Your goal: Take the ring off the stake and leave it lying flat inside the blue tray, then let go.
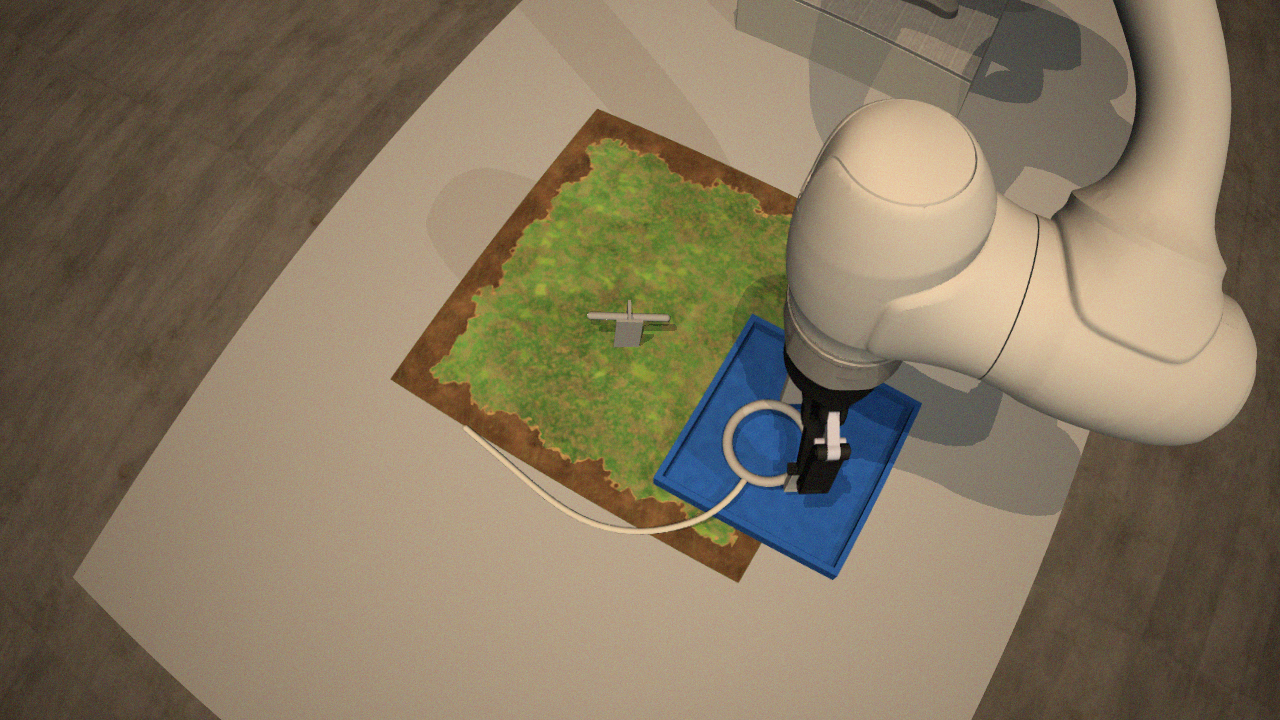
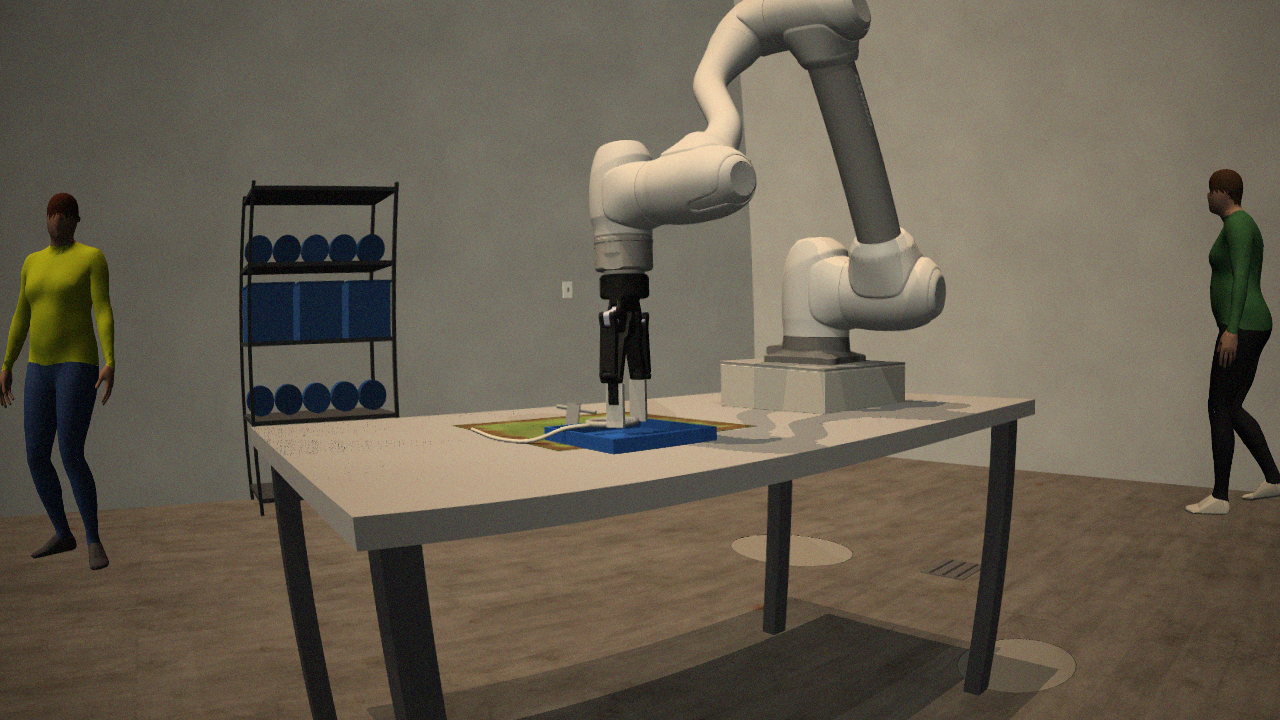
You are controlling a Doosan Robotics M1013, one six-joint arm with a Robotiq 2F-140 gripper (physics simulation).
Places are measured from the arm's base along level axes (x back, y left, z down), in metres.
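Pixels of known places: gripper, between the fingertips: point(image 1: 796, 443) point(image 2: 627, 424); arm's base, origin of its link: point(image 2: 816, 361).
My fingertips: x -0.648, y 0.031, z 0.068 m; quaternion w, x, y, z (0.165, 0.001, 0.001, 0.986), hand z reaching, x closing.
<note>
Ahead of a thing's pixels: the offset from my fingertips to its top centre. "*": to the spot under its first point. Level surfaces: height alone.
The pale ring {* dz -0.006, dx -0.020, dy -0.059 m} point(image 1: 729, 441) point(image 2: 631, 421) is level and low within the blue tray {dz +0.006, dx +0.004, dy -0.002 m} point(image 1: 805, 523) point(image 2: 666, 437); whether it touches the floor of the tray is hard to tell. My gripper point(image 1: 791, 436) point(image 2: 626, 413) points straight down over the tray and is shut on the ring, with its fingertips low at the ring's sides. A pale cord {* dz +0.021, dx -0.122, dy -0.118 m} point(image 1: 631, 531) point(image 2: 508, 440) runs from the ring over the tray's edge. The grey stake {dz -0.020, dx +0.065, dy -0.190 m} point(image 1: 628, 333) point(image 2: 572, 412) with a crossbar stands bare on the grass mat, apart from the ring.
The green and brown mat {dz +0.027 m} point(image 1: 572, 250) point(image 2: 523, 428) lies partly under the tray. The arm's base block point(image 2: 778, 386) stands at the back of the table {dz +0.027 m} point(image 1: 295, 465) point(image 2: 465, 470). Behind are a shelf unit point(image 2: 313, 194) and two people, in yellow point(image 2: 64, 304) and green point(image 2: 1239, 268).
</note>
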